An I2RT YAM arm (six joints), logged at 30 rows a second.
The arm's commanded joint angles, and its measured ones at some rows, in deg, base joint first. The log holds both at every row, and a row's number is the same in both.
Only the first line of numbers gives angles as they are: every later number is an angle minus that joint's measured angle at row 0.
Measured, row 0: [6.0, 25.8, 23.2, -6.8, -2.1, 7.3]
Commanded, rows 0 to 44: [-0.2, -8.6, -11.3, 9.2, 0.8, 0.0]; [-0.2, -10.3, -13.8, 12.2, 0.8, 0.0]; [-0.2, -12.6, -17.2, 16.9, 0.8, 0.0]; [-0.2, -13.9, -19.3, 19.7, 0.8, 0.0]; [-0.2, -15.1, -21.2, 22.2, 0.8, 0.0]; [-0.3, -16.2, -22.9, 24.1, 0.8, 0.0]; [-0.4, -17.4, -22.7, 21.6, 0.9, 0.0]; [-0.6, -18.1, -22.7, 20.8, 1.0, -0.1]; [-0.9, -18.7, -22.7, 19.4, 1.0, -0.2]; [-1.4, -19.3, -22.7, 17.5, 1.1, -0.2]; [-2.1, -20.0, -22.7, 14.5, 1.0, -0.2]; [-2.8, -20.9, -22.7, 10.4, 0.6, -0.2]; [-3.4, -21.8, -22.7, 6.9, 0.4, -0.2]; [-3.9, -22.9, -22.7, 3.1, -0.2, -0.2]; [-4.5, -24.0, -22.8, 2.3, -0.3, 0.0]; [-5.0, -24.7, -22.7, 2.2, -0.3, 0.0]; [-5.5, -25.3, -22.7, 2.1, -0.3, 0.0]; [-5.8, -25.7, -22.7, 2.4, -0.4, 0.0]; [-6.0, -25.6, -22.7, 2.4, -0.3, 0.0]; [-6.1, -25.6, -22.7, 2.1, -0.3, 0.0]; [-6.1, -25.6, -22.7, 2.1, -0.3, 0.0]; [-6.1, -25.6, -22.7, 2.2, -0.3, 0.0]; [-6.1, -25.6, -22.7, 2.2, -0.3, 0.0]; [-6.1, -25.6, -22.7, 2.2, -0.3, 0.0]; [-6.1, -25.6, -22.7, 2.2, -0.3, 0.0]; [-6.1, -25.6, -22.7, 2.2, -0.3, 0.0]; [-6.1, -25.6, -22.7, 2.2, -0.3, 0.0]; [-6.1, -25.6, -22.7, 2.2, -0.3, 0.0]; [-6.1, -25.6, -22.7, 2.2, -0.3, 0.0]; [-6.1, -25.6, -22.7, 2.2, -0.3, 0.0]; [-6.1, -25.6, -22.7, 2.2, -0.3, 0.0]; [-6.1, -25.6, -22.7, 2.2, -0.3, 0.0]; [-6.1, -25.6, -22.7, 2.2, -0.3, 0.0]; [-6.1, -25.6, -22.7, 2.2, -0.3, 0.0]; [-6.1, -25.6, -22.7, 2.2, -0.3, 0.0]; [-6.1, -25.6, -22.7, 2.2, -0.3, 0.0]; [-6.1, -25.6, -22.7, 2.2, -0.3, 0.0]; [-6.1, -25.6, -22.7, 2.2, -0.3, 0.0]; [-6.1, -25.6, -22.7, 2.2, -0.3, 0.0]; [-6.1, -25.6, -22.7, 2.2, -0.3, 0.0]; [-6.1, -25.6, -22.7, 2.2, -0.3, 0.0]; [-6.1, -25.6, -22.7, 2.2, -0.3, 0.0]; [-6.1, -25.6, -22.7, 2.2, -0.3, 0.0]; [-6.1, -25.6, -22.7, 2.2, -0.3, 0.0]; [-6.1, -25.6, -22.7, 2.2, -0.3, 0.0]
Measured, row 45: [-5.9, -25.0, -22.1, 2.0, -0.1, -0.1]
